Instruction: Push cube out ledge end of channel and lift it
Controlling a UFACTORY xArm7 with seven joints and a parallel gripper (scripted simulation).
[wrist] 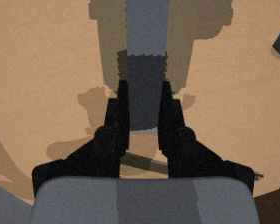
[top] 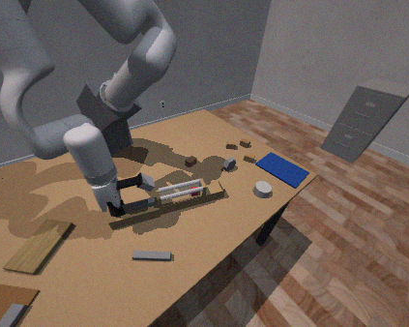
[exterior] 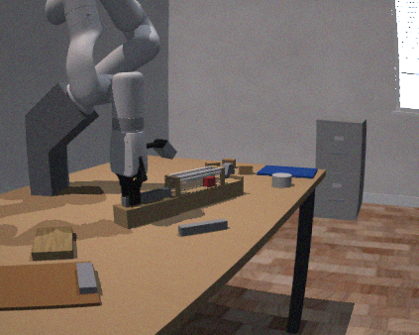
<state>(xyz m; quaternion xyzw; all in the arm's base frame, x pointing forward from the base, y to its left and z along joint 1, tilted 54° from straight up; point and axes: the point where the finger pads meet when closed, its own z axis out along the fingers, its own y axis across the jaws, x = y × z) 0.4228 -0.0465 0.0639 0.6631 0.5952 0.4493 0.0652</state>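
Now: hand 15 cm short of the grey bar, 10 cm to the right of it and 6 cm above it. Also, from my hand: wooden plank 23 cm to the right, 6 cm below, 5 cm ahead; long wooden base 21 cm to the left, 3 cm behind, 1 cm below; red cube 26 cm to the left, 4 cm behind, 1 cm below.
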